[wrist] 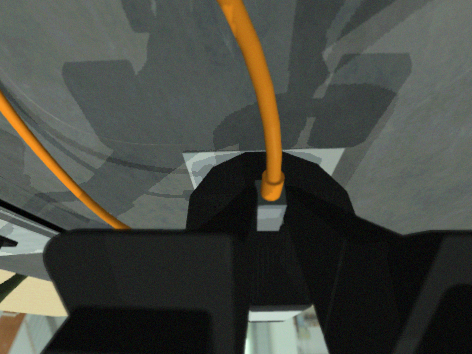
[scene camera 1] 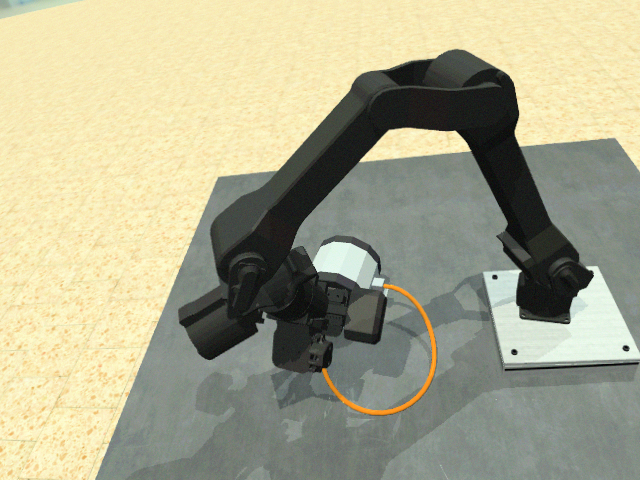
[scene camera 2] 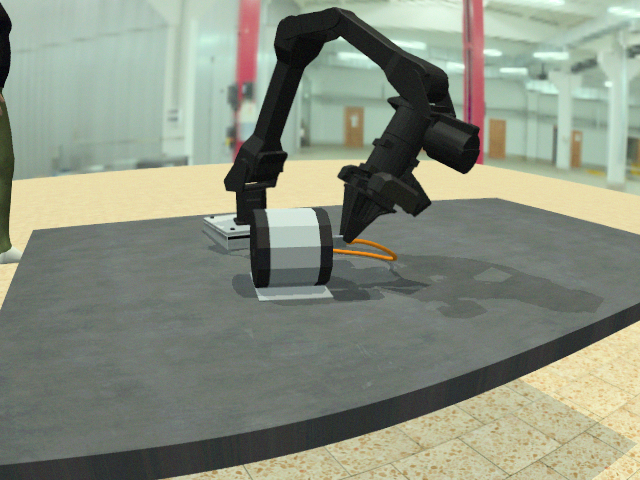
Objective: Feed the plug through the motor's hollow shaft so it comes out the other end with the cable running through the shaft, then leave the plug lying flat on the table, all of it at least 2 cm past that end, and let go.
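Frame: origin at the arm's base, x ahead, y left, z up, level; centimetres.
Seen in the pictures: gripper, fingertip midpoint: (wrist: 270, 195) (scene camera 1: 326, 317) (scene camera 2: 343, 240); arm's base at its link origin: (scene camera 1: 543, 304).
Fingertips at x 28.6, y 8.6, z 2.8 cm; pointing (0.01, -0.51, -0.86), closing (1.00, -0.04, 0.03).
Pixels of each thing's middle, then the offset from my fingertips to it. "spot": a spot on its surface instead. Level surfaces: height alone.
- motor at the middle of its body: (wrist: 261, 239) (scene camera 2: 288, 247) (scene camera 1: 342, 281) dx -0.2, dy -7.6, dz -0.7 cm
- pale foot plate at the middle of its body: (wrist: 260, 186) (scene camera 2: 288, 284) dx +0.1, dy -7.6, dz -5.7 cm
- small grey plug at the middle of its body: (wrist: 267, 207) (scene camera 2: 334, 241) dx -0.1, dy -1.3, dz -0.1 cm
- pale block at a spot on its surface: (scene camera 1: 378, 282) spot: dx -5.8, dy -7.2, dz +0.2 cm
- dark table at its surface level: dz -5.8 cm
The motor (scene camera 1: 346, 260) (scene camera 2: 294, 248) is a white drum with black end rings, lying on its side on a pale foot plate (scene camera 2: 294, 293) (wrist: 334, 157). My gripper (scene camera 2: 349, 238) (wrist: 270, 195) is shut on the small grey plug (scene camera 2: 338, 239) (wrist: 270, 218) at the motor's near end face. The plug is held roughly level, above the table. Its front end is hidden behind the motor's rim in scene camera 2 and by the fingers in the wrist view, so its depth in the shaft cannot be told. The orange cable (scene camera 1: 434, 351) (scene camera 2: 374, 244) (wrist: 261, 85) leaves the plug's rear.
The cable loops round to a pale block (scene camera 1: 378, 282) on the motor's side. The arm's metal base plate (scene camera 1: 563, 353) (scene camera 2: 222, 223) stands on the dark table (scene camera 1: 516, 439) (scene camera 2: 206, 361). The motor's far end shows no plug in scene camera 2.
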